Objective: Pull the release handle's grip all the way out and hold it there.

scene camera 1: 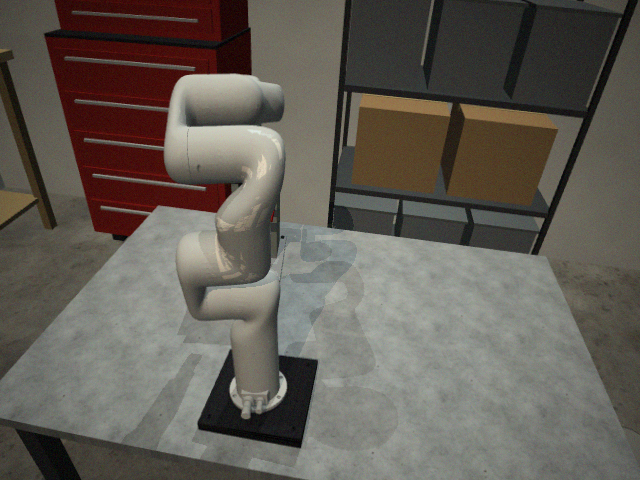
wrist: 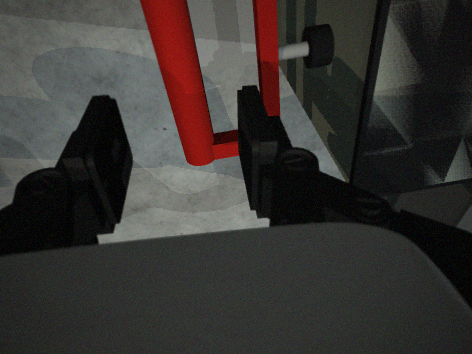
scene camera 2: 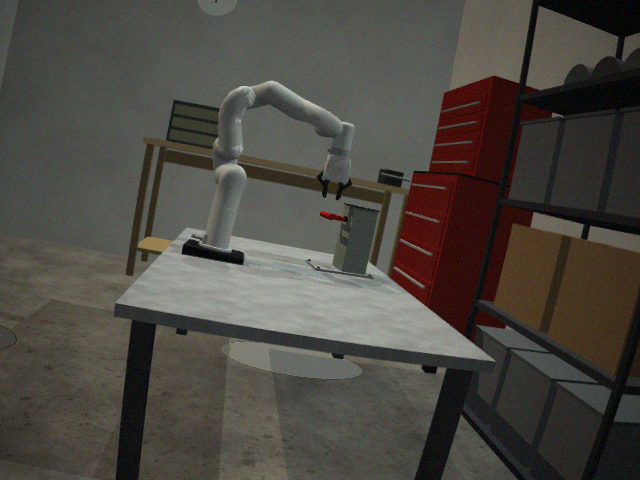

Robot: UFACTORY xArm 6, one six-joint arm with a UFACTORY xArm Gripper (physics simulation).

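The red release handle (scene camera 2: 330,215) sticks out from the upper side of a grey-green housing (scene camera 2: 359,242) (wrist: 345,40). In the wrist view, its round grip bar (wrist: 175,70) runs lengthwise, and a short pale rod (wrist: 295,50) with a black collar (wrist: 319,46) joins the handle to the housing. My gripper (scene camera 2: 331,197) (wrist: 182,124) points down, part-way open and empty, just above the handle. In the wrist view the grip bar lies between the lines of the two fingers, and the right finger covers part of the handle's frame. The arm hides the gripper in scene camera 1.
The housing stands near the far end of the grey table (scene camera 1: 465,335) (scene camera 2: 289,304). The arm's black base plate (scene camera 1: 294,403) (scene camera 2: 206,251) is at the other end. Red drawer cabinets (scene camera 1: 139,129) (scene camera 2: 444,242) and a shelf rack (scene camera 1: 465,102) stand beyond the table.
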